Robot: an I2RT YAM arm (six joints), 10 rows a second.
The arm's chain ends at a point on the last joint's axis. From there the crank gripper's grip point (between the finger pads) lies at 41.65 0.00 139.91 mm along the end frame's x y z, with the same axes.
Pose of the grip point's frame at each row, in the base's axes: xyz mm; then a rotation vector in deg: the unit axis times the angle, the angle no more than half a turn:
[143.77 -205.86 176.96 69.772 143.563 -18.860]
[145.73 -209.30 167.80 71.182 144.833 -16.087]
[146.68 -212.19 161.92 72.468 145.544 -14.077]
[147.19 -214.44 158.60 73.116 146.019 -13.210]
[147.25 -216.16 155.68 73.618 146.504 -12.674]
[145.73 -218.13 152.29 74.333 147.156 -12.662]
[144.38 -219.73 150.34 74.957 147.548 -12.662]
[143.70 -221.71 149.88 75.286 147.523 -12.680]
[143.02 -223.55 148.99 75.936 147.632 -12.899]
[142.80 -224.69 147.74 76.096 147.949 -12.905]
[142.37 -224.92 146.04 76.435 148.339 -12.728]
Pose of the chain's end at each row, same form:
[140.44 -187.09 321.69 69.772 143.563 -18.860]
[143.37 -196.92 313.23 71.182 144.833 -16.087]
[144.89 -204.41 307.68 72.468 145.544 -14.077]
[146.09 -208.89 304.47 73.116 146.019 -13.210]
[147.05 -212.26 301.61 73.618 146.504 -12.674]
[147.45 -215.44 298.23 74.333 147.156 -12.662]
[147.42 -217.90 296.27 74.957 147.548 -12.662]
[146.98 -220.07 295.81 75.286 147.523 -12.680]
[147.26 -222.18 294.90 75.936 147.632 -12.899]
[147.83 -223.77 293.63 76.096 147.949 -12.905]
[148.31 -224.92 291.90 76.435 148.339 -12.728]

